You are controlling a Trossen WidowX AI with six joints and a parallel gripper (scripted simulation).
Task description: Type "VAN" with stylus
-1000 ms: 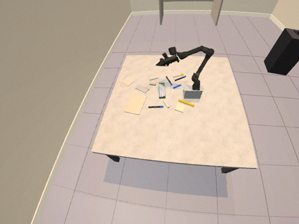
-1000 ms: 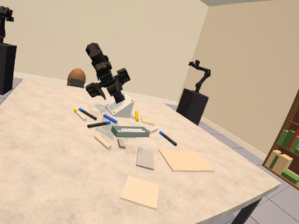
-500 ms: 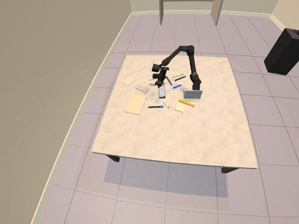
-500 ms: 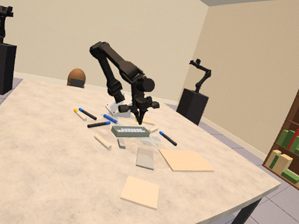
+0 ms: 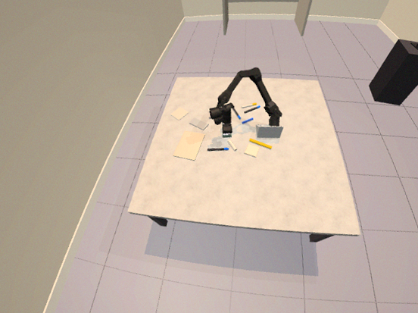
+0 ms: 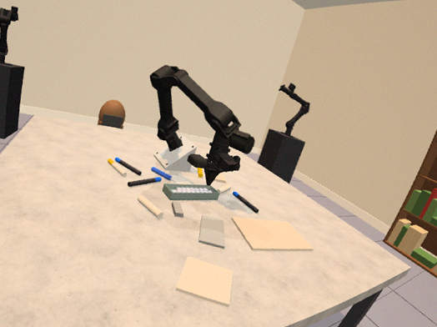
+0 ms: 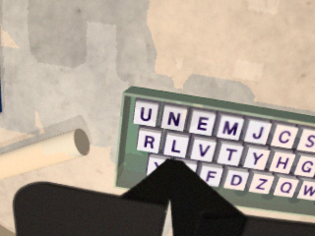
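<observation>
The blue stylus is 12 cm to the right of my gripper tip, 10 cm behind it and 3 cm below it. Round my gripper tip: yellow pen 24 cm behind, 5 cm to the left, 3 cm below; sticky note 19 cm behind, 11 cm to the left, 3 cm below; grey pad 23 cm ahead, 5 cm to the right, 4 cm below.
</observation>
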